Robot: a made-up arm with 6 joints. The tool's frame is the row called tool.
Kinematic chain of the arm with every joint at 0, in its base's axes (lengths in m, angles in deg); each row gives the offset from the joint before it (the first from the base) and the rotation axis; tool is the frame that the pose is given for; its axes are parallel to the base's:
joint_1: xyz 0 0 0.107 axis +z
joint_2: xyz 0 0.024 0 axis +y
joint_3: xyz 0 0 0.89 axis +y
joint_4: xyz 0 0 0.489 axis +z
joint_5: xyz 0 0 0 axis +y
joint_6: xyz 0 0 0.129 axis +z
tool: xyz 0 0 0
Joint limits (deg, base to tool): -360..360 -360..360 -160..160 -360..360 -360..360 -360..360
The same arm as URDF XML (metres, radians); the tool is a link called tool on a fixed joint. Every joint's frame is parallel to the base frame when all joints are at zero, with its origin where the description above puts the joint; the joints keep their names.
<robot name="arm">
<joint name="joint_1" type="revolute"><parent link="base"/><child link="link1"/><origin xyz="0 0 0.107" rpy="0 0 0"/><axis xyz="0 0 1"/><limit lower="-6.2832" upper="6.2832"/></joint>
<joint name="joint_2" type="revolute"><parent link="link1"/><child link="link2"/><origin xyz="0 0.024 0" rpy="0 0 0"/><axis xyz="0 1 0"/><limit lower="-6.2832" upper="6.2832"/></joint>
<joint name="joint_3" type="revolute"><parent link="link2"/><child link="link3"/><origin xyz="0 0 0.89" rpy="0 0 0"/><axis xyz="0 1 0"/><limit lower="-2.7925" upper="2.7925"/></joint>
<joint name="joint_4" type="revolute"><parent link="link3"/><child link="link4"/><origin xyz="0 0 0.489" rpy="0 0 0"/><axis xyz="0 0 1"/><limit lower="-6.2832" upper="6.2832"/></joint>
<joint name="joint_5" type="revolute"><parent link="link4"/><child link="link5"/><origin xyz="0 0 0" rpy="0 0 0"/><axis xyz="0 1 0"/><limit lower="-6.2832" upper="6.2832"/></joint>
<joint name="joint_6" type="revolute"><parent link="link5"/><child link="link6"/><origin xyz="0 0 0.129" rpy="0 0 0"/><axis xyz="0 0 1"/><limit lower="-6.2832" upper="6.2832"/></joint>
<joint name="tool_fixed" type="fixed"><parent link="link6"/><child link="tool"/><origin xyz="0 0 0" rpy="0 0 0"/></joint>
<link name="base"/>
<link name="link1"/>
<link name="link2"/>
<link name="link3"/>
<link name="link4"/>
<link name="link5"/>
<link name="link6"/>
<link name="tool"/>
</robot>

